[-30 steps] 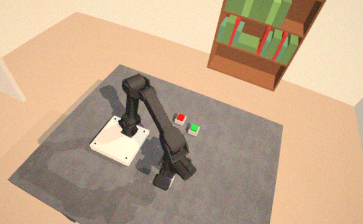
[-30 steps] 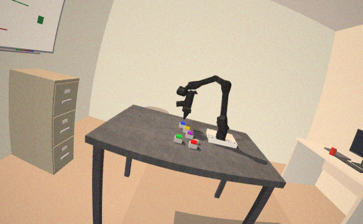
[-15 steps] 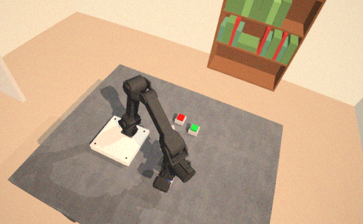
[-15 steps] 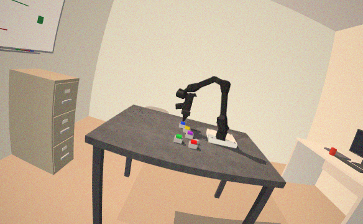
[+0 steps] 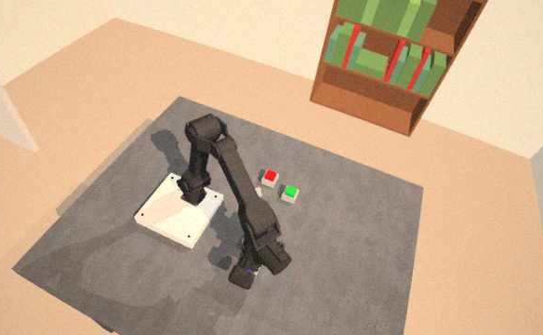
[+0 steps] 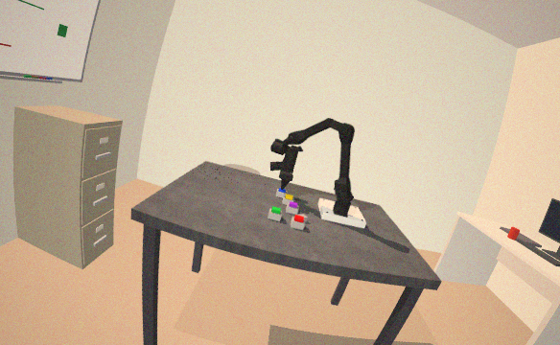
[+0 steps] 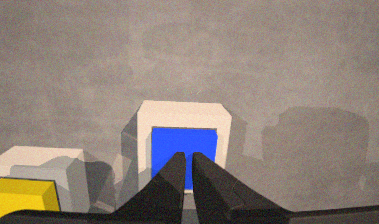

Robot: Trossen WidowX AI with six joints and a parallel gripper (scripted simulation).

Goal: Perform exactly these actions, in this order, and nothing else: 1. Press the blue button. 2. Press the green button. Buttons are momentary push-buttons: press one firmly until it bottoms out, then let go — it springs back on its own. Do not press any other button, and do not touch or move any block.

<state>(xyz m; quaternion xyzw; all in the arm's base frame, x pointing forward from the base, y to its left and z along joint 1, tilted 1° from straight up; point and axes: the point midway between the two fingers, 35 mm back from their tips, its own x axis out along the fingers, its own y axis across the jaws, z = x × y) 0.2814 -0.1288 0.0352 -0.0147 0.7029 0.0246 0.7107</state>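
Right now the blue button is 1 cm below my gripper tip. Also, from my gripper tip: purple button 7 cm behind, 19 cm to the left; then green button 1 cm behind, 31 cm to the left; then yellow button 4 cm behind, 9 cm to the left.
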